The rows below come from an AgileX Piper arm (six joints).
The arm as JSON. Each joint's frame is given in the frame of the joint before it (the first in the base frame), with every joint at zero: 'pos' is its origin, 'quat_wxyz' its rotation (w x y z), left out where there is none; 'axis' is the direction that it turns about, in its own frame. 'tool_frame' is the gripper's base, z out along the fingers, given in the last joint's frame.
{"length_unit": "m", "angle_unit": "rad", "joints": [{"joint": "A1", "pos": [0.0, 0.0, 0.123], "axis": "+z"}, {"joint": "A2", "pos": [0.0, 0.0, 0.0], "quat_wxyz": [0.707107, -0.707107, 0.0, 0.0], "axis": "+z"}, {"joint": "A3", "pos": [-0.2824, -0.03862, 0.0], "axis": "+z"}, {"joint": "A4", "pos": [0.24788, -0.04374, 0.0], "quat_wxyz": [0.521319, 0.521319, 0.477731, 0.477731], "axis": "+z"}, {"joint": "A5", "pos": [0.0, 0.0, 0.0], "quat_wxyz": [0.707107, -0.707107, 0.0, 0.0], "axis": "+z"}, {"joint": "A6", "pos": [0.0, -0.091, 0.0], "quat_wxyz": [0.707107, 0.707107, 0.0, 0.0], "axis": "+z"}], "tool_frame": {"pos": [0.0, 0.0, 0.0]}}
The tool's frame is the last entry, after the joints.
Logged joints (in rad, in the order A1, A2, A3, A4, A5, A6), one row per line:
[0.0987 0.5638 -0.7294 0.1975 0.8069 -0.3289]
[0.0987 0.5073 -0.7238 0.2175 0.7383 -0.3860]
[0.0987 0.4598 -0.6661 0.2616 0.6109 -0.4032]
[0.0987 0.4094 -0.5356 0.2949 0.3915 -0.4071]
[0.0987 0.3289 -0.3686 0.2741 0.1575 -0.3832]
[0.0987 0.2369 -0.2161 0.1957 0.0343 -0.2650]
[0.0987 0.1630 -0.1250 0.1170 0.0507 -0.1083]
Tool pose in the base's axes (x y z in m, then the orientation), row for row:
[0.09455 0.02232 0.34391 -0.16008 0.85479 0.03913 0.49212]
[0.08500 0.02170 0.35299 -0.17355 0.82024 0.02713 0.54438]
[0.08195 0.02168 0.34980 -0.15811 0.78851 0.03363 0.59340]
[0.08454 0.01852 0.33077 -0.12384 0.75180 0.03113 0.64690]
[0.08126 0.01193 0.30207 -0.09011 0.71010 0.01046 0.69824]
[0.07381 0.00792 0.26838 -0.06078 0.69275 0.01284 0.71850]
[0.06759 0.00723 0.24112 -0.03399 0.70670 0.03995 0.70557]
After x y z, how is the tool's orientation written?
As a quaternion, x y z w.
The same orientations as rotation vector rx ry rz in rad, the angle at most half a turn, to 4 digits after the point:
[-0.3885 2.0744 0.0950]
[-0.4118 1.9462 0.0644]
[-0.3675 1.8329 0.0782]
[-0.2817 1.7101 0.0708]
[-0.2009 1.5829 0.0233]
[-0.1344 1.5322 0.0284]
[-0.0756 1.5708 0.0888]

